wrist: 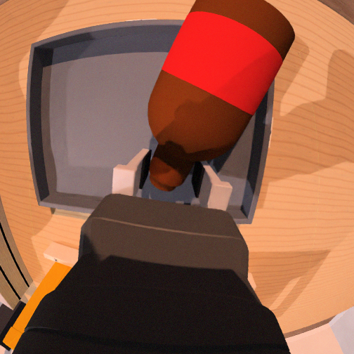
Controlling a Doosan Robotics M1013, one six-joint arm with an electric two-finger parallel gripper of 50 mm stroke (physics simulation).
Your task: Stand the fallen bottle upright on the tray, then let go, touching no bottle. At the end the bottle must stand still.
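Observation:
A brown bottle (200,110) with a red label lies tilted across the right part of the wrist view, its neck toward me and its base toward the upper right. My gripper (171,165) is shut on the bottle's neck, one finger on each side. The grey tray (100,110) lies below, and the bottle's base reaches over its upper right wall. Whether the bottle touches the tray is hidden. The bottle's far end is cut off by the top edge of the view.
A wooden table (310,210) surrounds the tray. An orange object (42,297) lies at the lower left, beside a slatted wooden piece (11,260). The tray's raised walls stand on all sides of its floor. Shadows fall on the table at the right.

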